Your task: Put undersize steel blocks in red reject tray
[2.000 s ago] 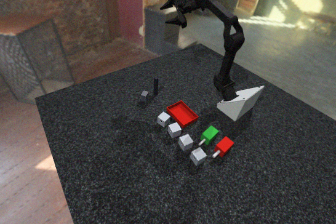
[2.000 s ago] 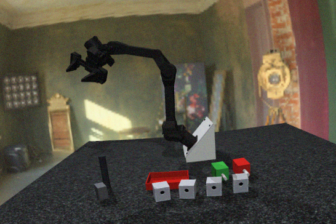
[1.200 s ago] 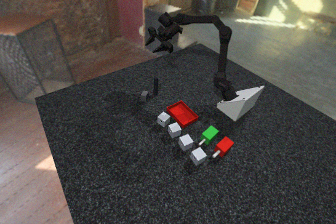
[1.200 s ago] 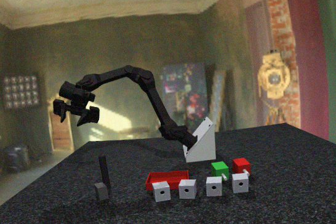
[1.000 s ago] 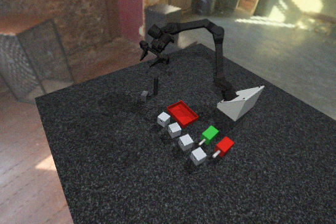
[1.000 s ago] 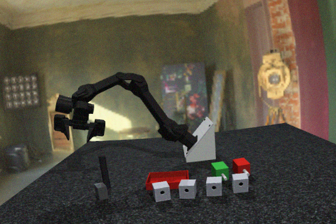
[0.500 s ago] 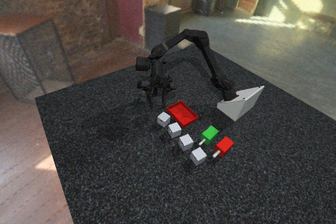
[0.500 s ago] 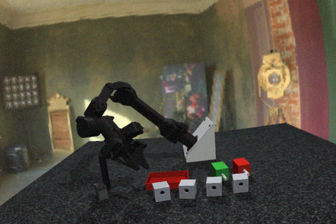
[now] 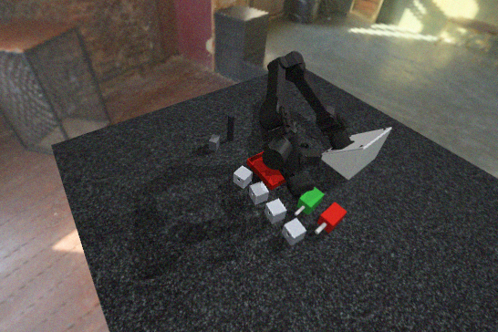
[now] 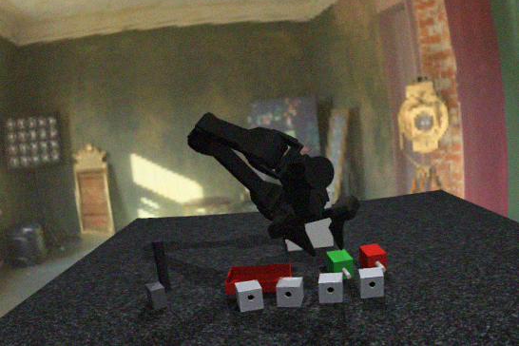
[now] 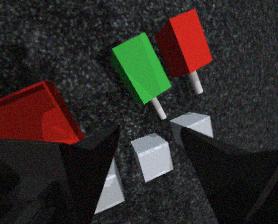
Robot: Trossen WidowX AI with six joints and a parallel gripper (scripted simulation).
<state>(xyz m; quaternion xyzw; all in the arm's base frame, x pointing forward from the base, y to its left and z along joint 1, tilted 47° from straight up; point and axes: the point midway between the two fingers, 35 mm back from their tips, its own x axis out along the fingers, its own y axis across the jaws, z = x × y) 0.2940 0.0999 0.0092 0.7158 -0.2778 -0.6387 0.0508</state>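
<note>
Now: gripper tip 3 cm past the green gauge, 3 cm to the right of it and 5 cm above it. The rest, counted from my gripper tip: red reject tray 3 cm behind, 15 cm to the right, 7 cm below; then red gauge 5 cm behind, 11 cm to the left, 5 cm below.
</note>
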